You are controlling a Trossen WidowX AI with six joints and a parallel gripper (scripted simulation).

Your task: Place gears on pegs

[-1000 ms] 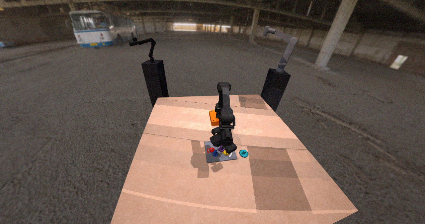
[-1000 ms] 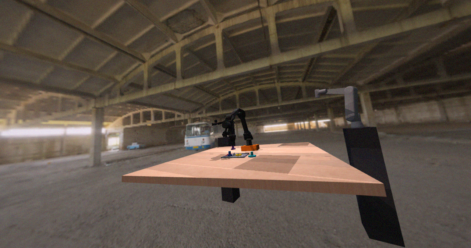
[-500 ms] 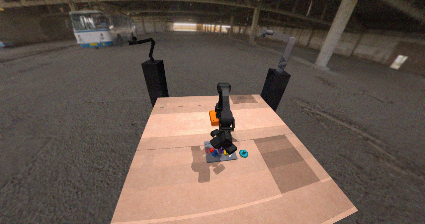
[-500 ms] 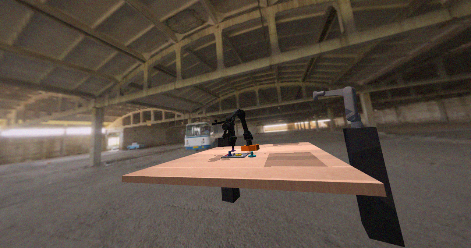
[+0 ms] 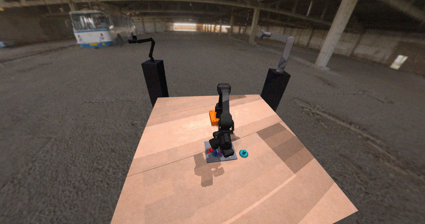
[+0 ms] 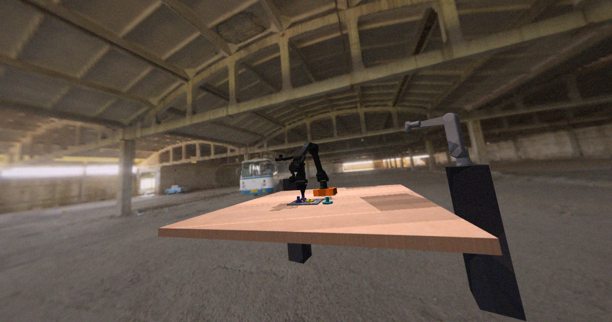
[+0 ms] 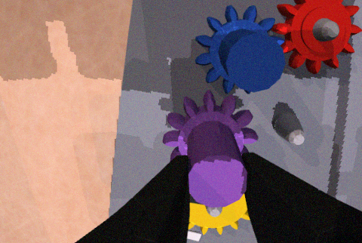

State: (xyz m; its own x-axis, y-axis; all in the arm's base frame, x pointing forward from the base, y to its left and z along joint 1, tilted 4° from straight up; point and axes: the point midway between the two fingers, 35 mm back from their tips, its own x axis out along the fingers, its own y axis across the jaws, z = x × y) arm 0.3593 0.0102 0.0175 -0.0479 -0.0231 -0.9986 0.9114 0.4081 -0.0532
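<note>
The blue gear lies 40 mm to the right of my gripper tip and 30 mm below it. The rest, counted from my gripper tip: purple gear 10 mm below; red gear 30 mm behind, 60 mm to the right, 40 mm below; yellow gear 20 mm behind, 40 mm to the left, 40 mm below.
</note>
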